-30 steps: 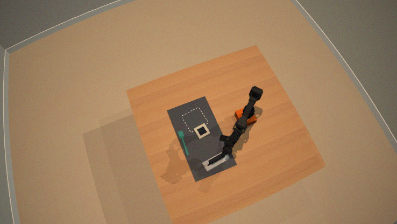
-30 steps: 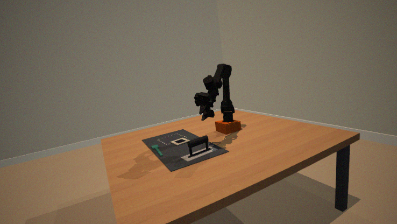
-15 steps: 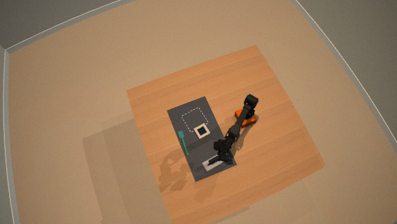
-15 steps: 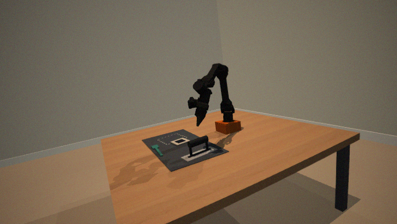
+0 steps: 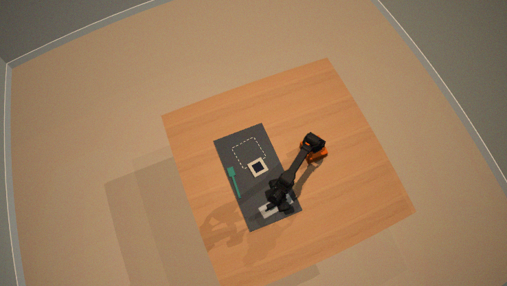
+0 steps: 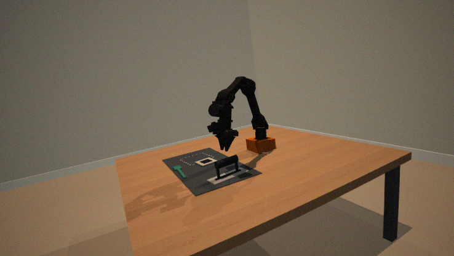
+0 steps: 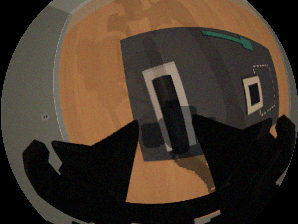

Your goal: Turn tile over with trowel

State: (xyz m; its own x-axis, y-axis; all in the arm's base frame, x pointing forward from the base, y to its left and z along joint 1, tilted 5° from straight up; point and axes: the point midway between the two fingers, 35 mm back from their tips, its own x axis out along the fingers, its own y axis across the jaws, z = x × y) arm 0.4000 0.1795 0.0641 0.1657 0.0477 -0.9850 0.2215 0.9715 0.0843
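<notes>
Right now my gripper tip is 9 cm above the grey trowel, 1 cm to the left of it and 1 cm short of it. Round my gripper tip: tile: 27 cm to the right, 13 cm below, 4 cm behind; dark mat: 24 cm to the right, 15 cm below, 1 cm behind.
</notes>
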